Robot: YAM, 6 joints.
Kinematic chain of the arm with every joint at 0, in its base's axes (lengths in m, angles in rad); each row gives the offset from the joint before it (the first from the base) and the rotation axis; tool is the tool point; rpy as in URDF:
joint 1: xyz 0 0 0.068 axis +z
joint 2: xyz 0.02 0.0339 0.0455 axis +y
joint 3: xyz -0.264 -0.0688 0 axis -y
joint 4: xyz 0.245 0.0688 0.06 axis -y
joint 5: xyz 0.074 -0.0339 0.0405 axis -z
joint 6: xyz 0.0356 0 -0.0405 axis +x
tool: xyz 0 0 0 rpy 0 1.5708 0
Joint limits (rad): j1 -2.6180..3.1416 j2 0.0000..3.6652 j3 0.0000..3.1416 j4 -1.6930..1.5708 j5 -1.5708..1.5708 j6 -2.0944..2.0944
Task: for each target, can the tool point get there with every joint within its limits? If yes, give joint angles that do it. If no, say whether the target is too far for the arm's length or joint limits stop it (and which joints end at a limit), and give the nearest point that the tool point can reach.
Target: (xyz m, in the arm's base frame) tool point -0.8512 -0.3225 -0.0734
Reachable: no: too far | nearest point -0.5522 -0.3011 -0.0160 | short by 0.305 m
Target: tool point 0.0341 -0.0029 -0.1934
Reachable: yes | joints -0.5836 3.3356 0.7126 0.3781 -0.4786 0.5303
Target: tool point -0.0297 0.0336 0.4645
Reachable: yes | joints 1.5616 0.5235 1.2156 -0.5144 -1.0041 -0.9790
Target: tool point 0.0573 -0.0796 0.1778
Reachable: yes | joints -1.1623 0.6399 0.4122 -0.9918 -0.6304 1.3493
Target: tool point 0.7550 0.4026 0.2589
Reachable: no: too far | nearest point 0.5617 0.2995 0.2208 | short by 0.222 m
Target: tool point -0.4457 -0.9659 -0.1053
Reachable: no: too far | nearest point -0.2650 -0.5743 -0.0149 | short by 0.441 m
